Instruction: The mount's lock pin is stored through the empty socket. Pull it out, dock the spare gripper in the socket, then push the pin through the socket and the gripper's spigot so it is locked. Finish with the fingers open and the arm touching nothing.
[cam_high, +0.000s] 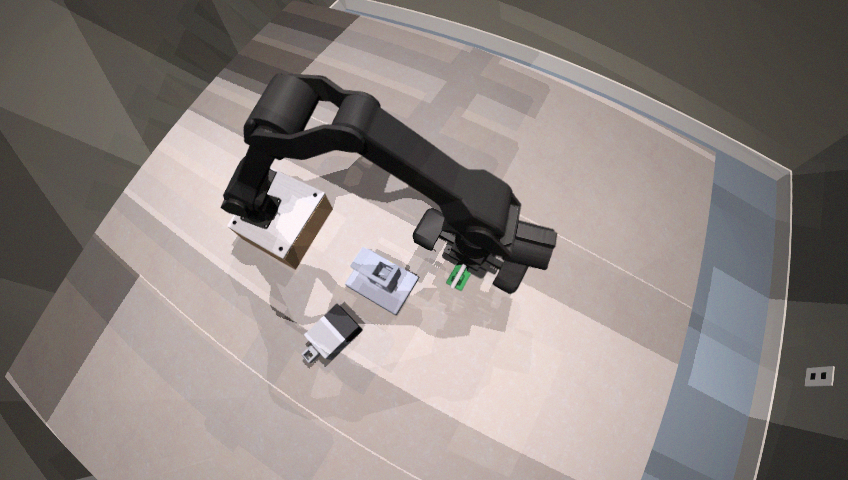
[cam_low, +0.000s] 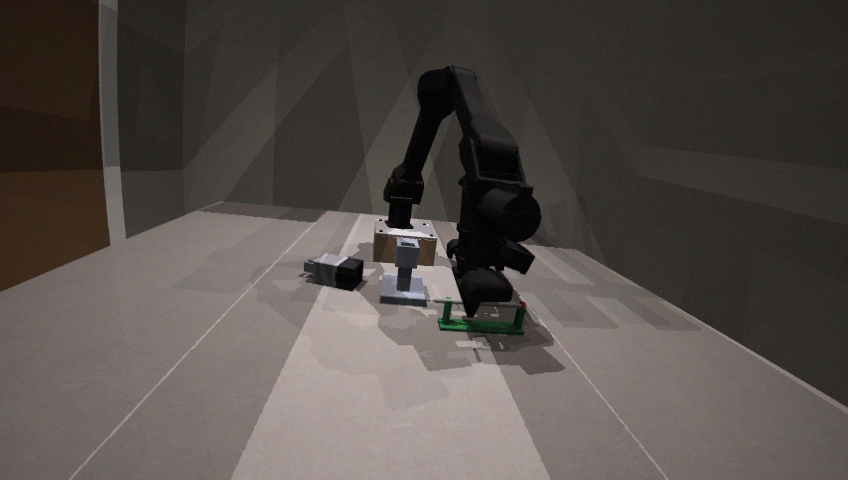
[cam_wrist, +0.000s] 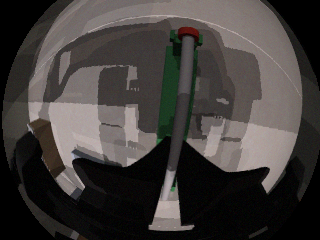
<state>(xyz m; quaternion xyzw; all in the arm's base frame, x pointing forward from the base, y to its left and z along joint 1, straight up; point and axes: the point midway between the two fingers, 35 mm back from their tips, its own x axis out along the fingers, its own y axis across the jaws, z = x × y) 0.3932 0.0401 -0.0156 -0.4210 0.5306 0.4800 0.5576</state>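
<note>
My gripper tip is now 2 cm to the right of the green cradle. The rest, counted from my gripper tip: grey mount (13 cm behind, 8 cm to the right, 3 cm above); spare gripper (21 cm to the right, 19 cm behind).
</note>
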